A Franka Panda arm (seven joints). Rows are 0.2 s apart.
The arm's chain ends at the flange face. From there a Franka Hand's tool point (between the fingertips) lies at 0.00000 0.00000 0.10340 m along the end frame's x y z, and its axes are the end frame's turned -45 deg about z.
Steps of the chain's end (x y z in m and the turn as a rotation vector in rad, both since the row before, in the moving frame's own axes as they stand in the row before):
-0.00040 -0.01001 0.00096 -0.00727 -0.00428 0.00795
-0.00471 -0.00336 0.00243 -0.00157 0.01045 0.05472
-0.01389 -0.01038 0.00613 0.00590 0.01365 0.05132
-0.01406 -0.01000 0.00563 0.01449 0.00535 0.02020
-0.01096 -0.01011 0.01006 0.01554 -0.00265 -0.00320
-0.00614 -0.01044 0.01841 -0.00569 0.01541 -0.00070
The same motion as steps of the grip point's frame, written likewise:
0.00595 -0.00715 0.00096 -0.00211 -0.00817 0.00795
-0.00033 -0.00481 0.00242 -0.00850 0.00628 0.05472
-0.00107 -0.01656 0.00612 -0.00548 0.01382 0.05132
-0.00141 -0.01767 0.00562 0.00646 0.01403 0.02020
0.00034 -0.01623 0.01005 0.01286 0.00911 -0.00320
0.00375 -0.01018 0.01840 -0.01492 0.00687 -0.00070

